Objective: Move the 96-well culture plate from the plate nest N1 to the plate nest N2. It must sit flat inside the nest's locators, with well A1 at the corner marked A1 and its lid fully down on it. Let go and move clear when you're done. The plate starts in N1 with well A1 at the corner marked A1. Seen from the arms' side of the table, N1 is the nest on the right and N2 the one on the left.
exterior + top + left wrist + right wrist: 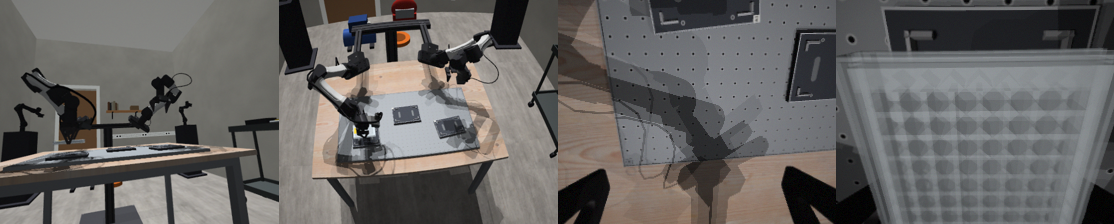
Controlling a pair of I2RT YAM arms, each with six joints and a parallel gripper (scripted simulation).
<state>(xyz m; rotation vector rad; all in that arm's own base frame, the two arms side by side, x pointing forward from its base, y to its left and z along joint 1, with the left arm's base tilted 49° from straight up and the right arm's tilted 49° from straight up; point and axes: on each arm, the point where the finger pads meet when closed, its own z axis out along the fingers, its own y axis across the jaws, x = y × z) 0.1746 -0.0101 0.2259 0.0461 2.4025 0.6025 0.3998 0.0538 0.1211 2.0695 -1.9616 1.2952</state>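
Observation:
Now: right hand 120 mm past the plate nest, 260 mm to the right of it and 60 mm above it. Round my right hand: 96-well culture plate: right at my right hand; then nest N2: 10 mm ahead, 500 mm to the left, 60 mm below; then nest N1: 60 mm below.

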